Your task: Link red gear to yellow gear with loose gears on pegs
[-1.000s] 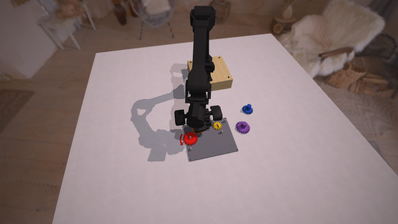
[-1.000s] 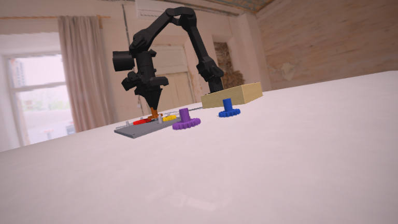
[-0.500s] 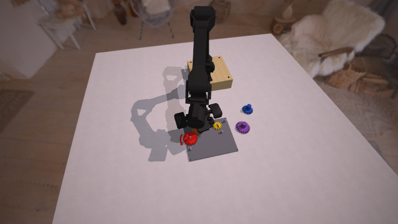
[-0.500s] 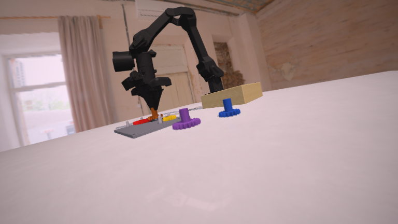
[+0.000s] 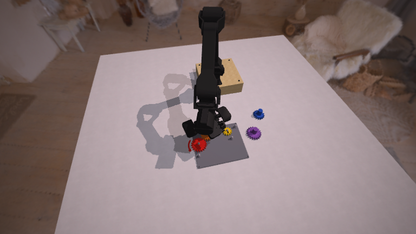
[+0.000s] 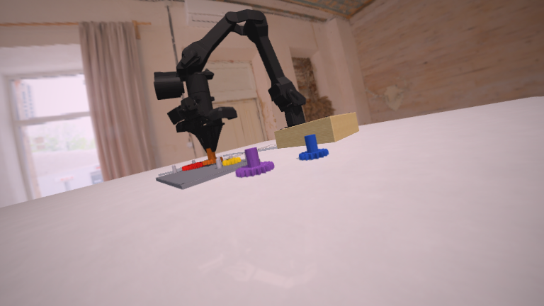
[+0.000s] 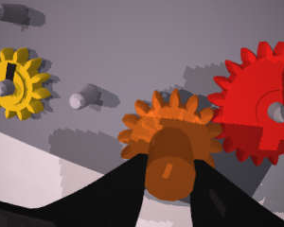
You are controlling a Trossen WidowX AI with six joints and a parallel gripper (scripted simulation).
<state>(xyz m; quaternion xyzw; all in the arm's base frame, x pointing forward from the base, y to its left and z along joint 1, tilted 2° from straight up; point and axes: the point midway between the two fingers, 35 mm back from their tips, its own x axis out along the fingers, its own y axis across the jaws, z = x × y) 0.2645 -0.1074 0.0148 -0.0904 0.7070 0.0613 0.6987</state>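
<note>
Right now my gripper tip is 10 mm above the orange gear. Also, from my gripper tip: red gear: 40 mm to the right, 30 mm ahead, 20 mm below; then red arrow: 80 mm to the right, 30 mm below, 30 mm ahead; then yellow gear: 90 mm to the left, 20 mm below.
</note>
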